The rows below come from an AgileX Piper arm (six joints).
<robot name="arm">
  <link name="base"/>
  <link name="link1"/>
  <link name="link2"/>
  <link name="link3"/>
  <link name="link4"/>
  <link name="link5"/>
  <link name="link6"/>
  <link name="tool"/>
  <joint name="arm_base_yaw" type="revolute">
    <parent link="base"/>
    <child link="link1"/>
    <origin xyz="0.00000 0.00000 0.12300" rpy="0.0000 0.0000 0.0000"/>
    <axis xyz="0 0 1"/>
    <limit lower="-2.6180" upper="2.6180"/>
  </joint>
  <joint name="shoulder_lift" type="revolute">
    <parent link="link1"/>
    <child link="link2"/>
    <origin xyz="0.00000 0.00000 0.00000" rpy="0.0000 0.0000 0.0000"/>
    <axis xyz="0 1 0"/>
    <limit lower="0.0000" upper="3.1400"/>
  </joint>
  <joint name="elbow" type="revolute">
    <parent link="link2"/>
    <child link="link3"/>
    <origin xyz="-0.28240 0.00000 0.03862" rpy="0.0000 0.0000 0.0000"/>
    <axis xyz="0 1 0"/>
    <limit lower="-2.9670" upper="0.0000"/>
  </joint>
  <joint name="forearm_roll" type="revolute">
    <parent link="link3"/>
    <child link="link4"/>
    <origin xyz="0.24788 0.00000 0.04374" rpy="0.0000 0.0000 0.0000"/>
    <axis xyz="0.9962 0 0.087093"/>
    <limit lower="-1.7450" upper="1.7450"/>
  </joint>
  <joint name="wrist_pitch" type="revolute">
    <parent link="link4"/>
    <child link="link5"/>
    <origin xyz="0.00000 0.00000 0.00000" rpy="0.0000 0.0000 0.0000"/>
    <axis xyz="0 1 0"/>
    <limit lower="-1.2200" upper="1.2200"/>
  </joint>
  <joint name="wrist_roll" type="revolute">
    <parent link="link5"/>
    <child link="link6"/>
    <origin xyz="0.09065 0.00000 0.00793" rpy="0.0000 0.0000 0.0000"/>
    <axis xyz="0.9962 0 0.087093"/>
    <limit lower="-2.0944" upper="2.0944"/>
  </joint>
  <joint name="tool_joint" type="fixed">
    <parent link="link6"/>
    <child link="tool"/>
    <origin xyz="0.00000 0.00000 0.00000" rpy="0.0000 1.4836 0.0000"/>
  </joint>
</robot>
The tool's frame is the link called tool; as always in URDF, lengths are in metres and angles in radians.
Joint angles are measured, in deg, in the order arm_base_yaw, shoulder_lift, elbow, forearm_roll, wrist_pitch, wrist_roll. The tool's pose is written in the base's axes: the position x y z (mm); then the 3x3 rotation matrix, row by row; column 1 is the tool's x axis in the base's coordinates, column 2 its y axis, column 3 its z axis. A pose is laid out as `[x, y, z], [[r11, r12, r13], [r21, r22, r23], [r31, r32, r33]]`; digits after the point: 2 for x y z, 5 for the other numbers.
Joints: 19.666 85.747 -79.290 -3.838 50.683 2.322
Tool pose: [307.30, 104.82, 351.39], [[-0.74227, -0.30757, 0.59535], [-0.26734, 0.95060, 0.15778], [-0.61447, -0.04205, -0.78782]]
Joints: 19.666 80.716 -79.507 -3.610 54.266 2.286
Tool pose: [283.32, 96.31, 376.39], [[-0.72677, -0.30320, 0.61634], [-0.25648, 0.95219, 0.16599], [-0.63720, -0.03744, -0.76978]]
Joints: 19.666 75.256 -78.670 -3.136 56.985 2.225
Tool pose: [256.13, 87.10, 396.24], [[-0.70840, -0.30122, 0.63831], [-0.24363, 0.95313, 0.17941], [-0.66243, -0.02842, -0.74858]]
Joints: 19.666 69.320 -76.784 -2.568 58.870 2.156
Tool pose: [226.45, 77.22, 410.58], [[-0.68618, -0.30149, 0.66201], [-0.22990, 0.95330, 0.19586], [-0.69014, -0.01780, -0.72345]]
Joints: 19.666 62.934 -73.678 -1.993 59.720 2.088
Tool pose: [195.60, 67.00, 418.09], [[-0.65958, -0.30362, 0.68758], [-0.21566, 0.95277, 0.21384], [-0.72003, -0.00724, -0.69390]]
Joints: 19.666 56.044 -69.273 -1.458 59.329 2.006
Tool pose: [164.67, 56.73, 418.32], [[-0.62590, -0.30721, 0.71685], [-0.20030, 0.95164, 0.23295], [-0.75374, 0.00222, -0.65716]]
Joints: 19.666 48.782 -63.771 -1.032 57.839 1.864
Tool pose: [135.08, 46.80, 411.41], [[-0.58511, -0.31182, 0.74861], [-0.18475, 0.95010, 0.25135], [-0.78963, 0.00876, -0.61352]]
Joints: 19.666 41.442 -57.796 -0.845 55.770 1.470
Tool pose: [108.16, 37.48, 399.20], [[-0.53784, -0.31775, 0.78087], [-0.17378, 0.94815, 0.26612], [-0.82494, 0.00743, -0.56517]]
